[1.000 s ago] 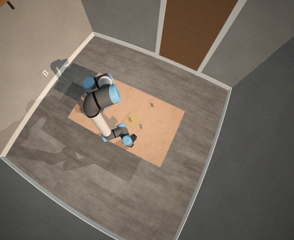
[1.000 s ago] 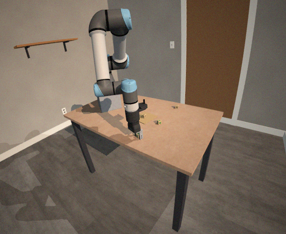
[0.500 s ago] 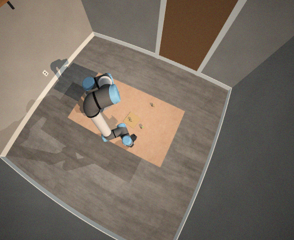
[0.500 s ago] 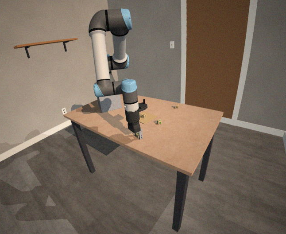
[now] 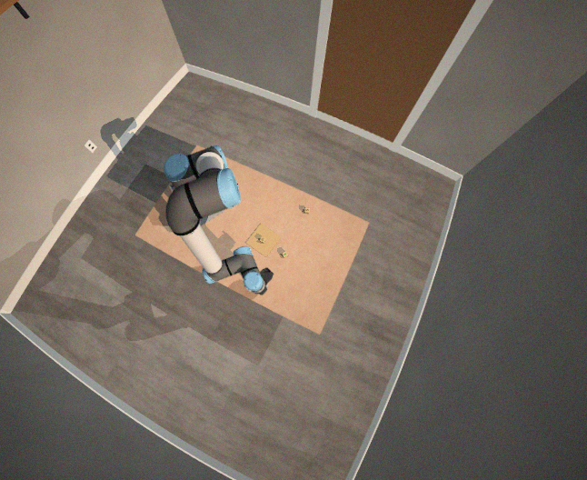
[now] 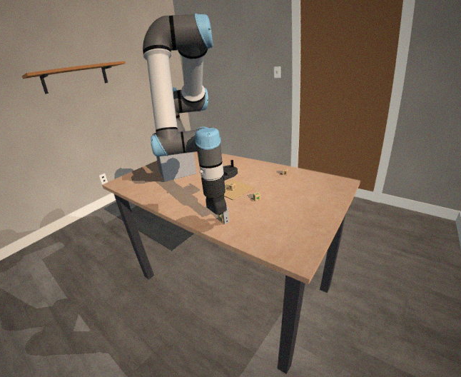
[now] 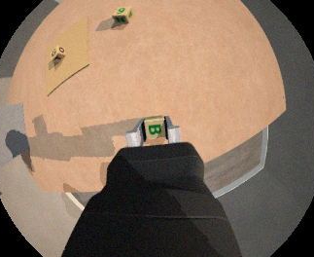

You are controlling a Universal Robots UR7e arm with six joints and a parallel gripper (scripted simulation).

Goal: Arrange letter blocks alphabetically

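My hand is 24 cm to the right of the tan mat, 7 cm past it and 2 cm above it.
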